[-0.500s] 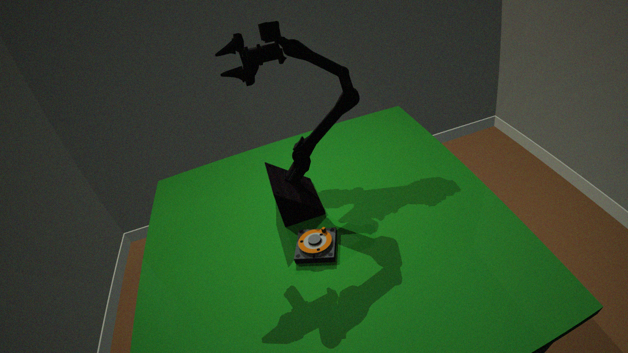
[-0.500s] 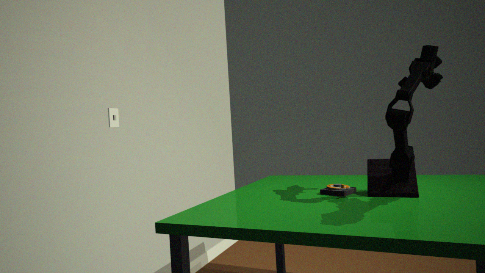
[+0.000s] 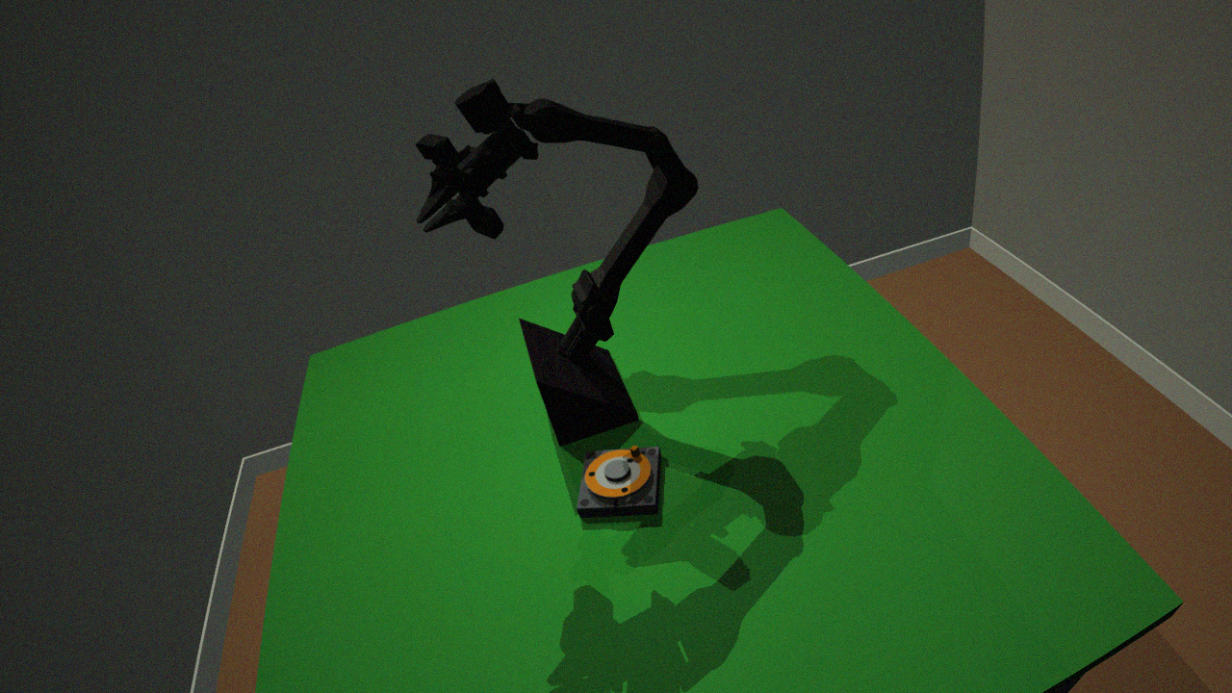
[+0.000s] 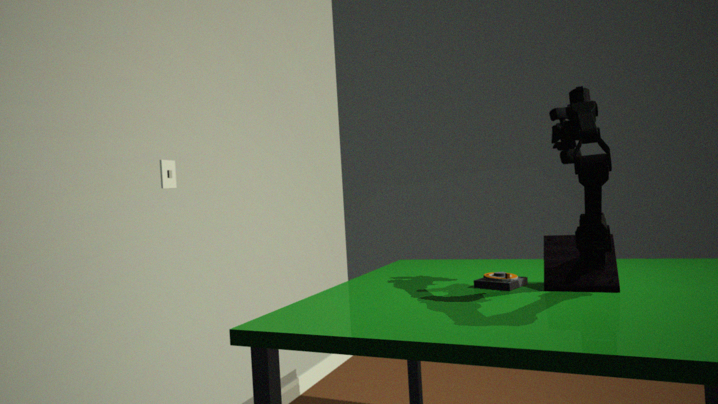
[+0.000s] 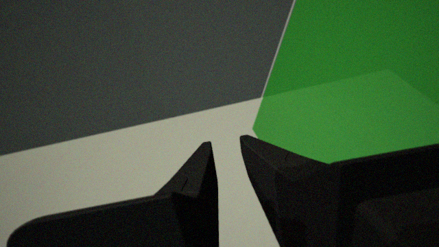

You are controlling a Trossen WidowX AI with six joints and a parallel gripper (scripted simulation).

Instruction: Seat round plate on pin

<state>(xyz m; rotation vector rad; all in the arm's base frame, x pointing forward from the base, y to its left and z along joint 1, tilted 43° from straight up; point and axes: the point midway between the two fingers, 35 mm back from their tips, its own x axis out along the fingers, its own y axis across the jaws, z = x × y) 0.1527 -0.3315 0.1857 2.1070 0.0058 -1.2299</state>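
Now: the base 430 mm below my gripper tip, 190 mm to the left of it and 150 mm ahead of it.
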